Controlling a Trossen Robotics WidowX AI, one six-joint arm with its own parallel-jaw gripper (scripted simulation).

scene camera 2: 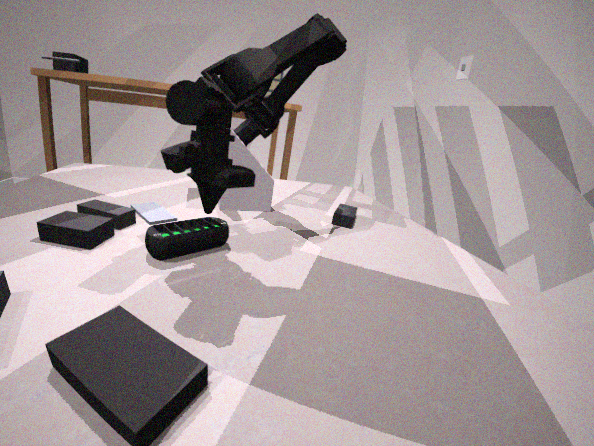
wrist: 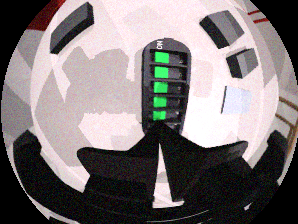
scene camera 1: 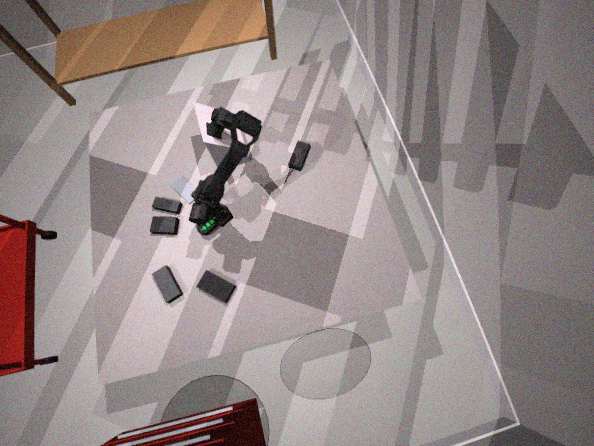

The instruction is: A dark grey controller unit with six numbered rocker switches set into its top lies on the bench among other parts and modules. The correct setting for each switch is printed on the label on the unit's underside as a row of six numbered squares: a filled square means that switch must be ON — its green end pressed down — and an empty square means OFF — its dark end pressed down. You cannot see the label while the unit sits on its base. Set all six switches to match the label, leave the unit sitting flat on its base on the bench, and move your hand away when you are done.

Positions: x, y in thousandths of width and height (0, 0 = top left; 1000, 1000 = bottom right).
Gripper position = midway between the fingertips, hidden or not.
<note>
My gripper (scene camera 2: 351, 479) is shut, holding nothing.
My gripper is seen too in the wrist view (wrist: 532, 565).
</note>
